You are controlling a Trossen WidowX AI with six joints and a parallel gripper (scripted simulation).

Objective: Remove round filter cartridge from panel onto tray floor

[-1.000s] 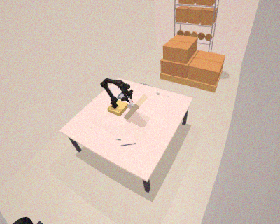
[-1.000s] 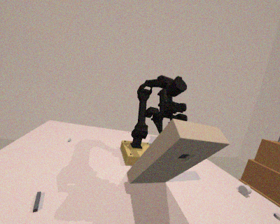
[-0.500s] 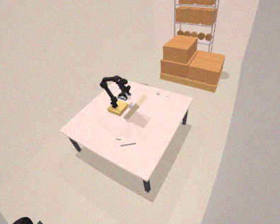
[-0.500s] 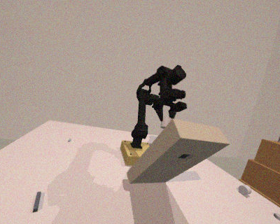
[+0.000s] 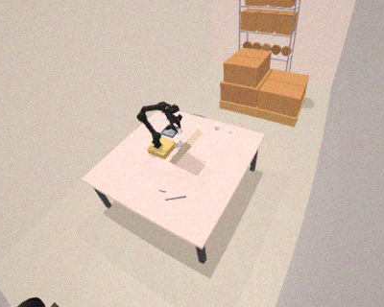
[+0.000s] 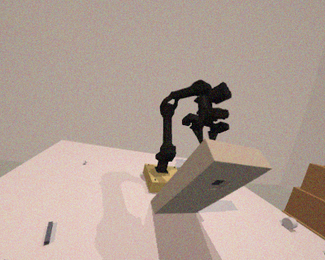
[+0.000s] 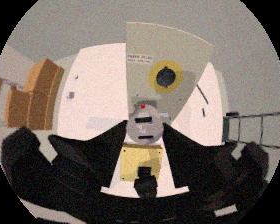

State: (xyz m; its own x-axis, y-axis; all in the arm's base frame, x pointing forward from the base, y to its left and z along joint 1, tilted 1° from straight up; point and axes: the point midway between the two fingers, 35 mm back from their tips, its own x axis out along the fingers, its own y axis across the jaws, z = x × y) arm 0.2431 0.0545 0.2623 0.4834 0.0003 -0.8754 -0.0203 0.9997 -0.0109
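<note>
My gripper tip is now 320 mm past the grey tray, 280 mm above it and 230 mm to the right of it. From my gripper tip the other things lie so: grey round filter cartridge: right at my gripper tip; then dark bar: 440 mm to the right, 280 mm below, 90 mm ahead; then beige service panel: 120 mm below, 70 mm ahead, 40 mm to the right.
</note>
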